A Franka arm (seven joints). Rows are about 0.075 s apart.
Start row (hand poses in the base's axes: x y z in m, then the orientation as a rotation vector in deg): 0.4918 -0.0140 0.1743 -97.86 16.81 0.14
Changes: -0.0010 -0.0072 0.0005 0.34 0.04 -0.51; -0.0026 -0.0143 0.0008 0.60 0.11 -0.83; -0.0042 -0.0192 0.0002 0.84 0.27 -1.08; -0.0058 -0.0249 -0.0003 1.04 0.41 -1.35; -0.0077 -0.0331 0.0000 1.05 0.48 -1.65; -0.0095 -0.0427 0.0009 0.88 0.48 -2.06; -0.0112 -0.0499 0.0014 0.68 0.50 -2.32; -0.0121 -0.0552 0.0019 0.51 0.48 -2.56; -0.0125 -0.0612 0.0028 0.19 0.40 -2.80; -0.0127 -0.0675 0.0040 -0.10 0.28 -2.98; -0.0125 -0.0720 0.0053 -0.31 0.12 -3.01; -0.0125 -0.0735 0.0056 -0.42 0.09 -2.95; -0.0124 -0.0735 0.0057 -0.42 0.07 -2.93; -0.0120 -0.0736 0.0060 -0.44 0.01 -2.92; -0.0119 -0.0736 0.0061 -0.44 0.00 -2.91; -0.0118 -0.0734 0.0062 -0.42 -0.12 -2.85; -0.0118 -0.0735 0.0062 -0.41 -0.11 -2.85; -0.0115 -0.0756 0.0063 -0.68 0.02 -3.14; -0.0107 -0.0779 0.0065 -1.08 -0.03 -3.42; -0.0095 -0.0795 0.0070 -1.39 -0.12 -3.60; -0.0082 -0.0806 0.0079 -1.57 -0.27 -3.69; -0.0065 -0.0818 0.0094 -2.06 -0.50 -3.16; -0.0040 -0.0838 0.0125 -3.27 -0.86 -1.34
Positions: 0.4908 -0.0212 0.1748 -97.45 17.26 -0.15; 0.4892 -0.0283 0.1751 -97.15 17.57 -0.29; 0.4876 -0.0332 0.1745 -96.88 17.89 -0.30; 0.4860 -0.0389 0.1740 -96.64 18.22 -0.35; 0.4841 -0.0471 0.1743 -96.59 18.52 -0.51; 0.4823 -0.0567 0.1752 -96.69 18.88 -0.84; 0.4806 -0.0639 0.1757 -96.85 19.13 -1.04; 0.4797 -0.0692 0.1762 -96.98 19.32 -1.26; 0.4793 -0.0752 0.1771 -97.25 19.49 -1.55; 0.4791 -0.0815 0.1783 -97.51 19.56 -1.83; 0.4793 -0.0860 0.1796 -97.70 19.48 -2.02; 0.4793 -0.0875 0.1799 -97.82 19.41 -2.02; 0.4794 -0.0875 0.1800 -97.82 19.38 -2.02; 0.4798 -0.0876 0.1803 -97.84 19.33 -2.07; 0.4799 -0.0876 0.1804 -97.84 19.31 -2.07; 0.4800 -0.0874 0.1805 -97.83 19.17 -2.12; 0.4800 -0.0875 0.1805 -97.82 19.18 -2.11; 0.4803 -0.0896 0.1806 -98.05 19.54 -2.26; 0.4811 -0.0919 0.1808 -98.39 19.76 -2.57; 0.4823 -0.0935 0.1813 -98.67 19.86 -2.83; 0.4836 -0.0946 0.1822 -98.82 19.84 -3.05; 0.4853 -0.0958 0.1837 -99.39 19.24 -2.93; 0.4878 -0.0978 0.1868 -100.86 17.46 -2.08
